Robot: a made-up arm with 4 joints.
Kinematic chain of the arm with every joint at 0, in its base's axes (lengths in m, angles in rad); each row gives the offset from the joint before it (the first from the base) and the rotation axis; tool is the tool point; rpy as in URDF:
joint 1: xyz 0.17 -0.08 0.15 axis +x
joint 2: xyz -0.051 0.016 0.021 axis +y
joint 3: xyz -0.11 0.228 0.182 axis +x
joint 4: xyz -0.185 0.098 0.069 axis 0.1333 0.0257 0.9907
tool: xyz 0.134 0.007 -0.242 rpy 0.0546 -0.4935 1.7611
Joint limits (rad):
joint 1: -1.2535..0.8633
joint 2: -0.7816..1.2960
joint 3: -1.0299..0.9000
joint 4: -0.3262..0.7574
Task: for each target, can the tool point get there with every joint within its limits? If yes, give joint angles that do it. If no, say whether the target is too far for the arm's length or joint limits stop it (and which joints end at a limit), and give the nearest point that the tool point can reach.
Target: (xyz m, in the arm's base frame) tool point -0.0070 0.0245 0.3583
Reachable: yes | joints 0.5595 0.7387 -0.7377 -0.0513
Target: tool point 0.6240 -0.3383 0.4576
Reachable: no: joint limits stop it (at a limit: joint 1, joint 2, joint 3, joint 4) | nearest point 0.1221 -0.1467 0.3701 | short by 0.544 m
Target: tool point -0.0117 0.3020 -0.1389
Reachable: yes | joints -0.9877 0.3624 0.4081 0.2876
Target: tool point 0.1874 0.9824 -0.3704
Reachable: no: too far | nearest point 0.1535 0.4729 -0.1208 | short by 0.568 m
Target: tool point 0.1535 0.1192 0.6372
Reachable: yes | joints 0.7002 0.9959 0.7384 0.2348
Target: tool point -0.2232 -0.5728 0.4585
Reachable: no: joint limits stop it (at a limit: joint 1, joint 2, joint 3, joint 4) | nearest point -0.0250 -0.0981 0.4420 | short by 0.515 m
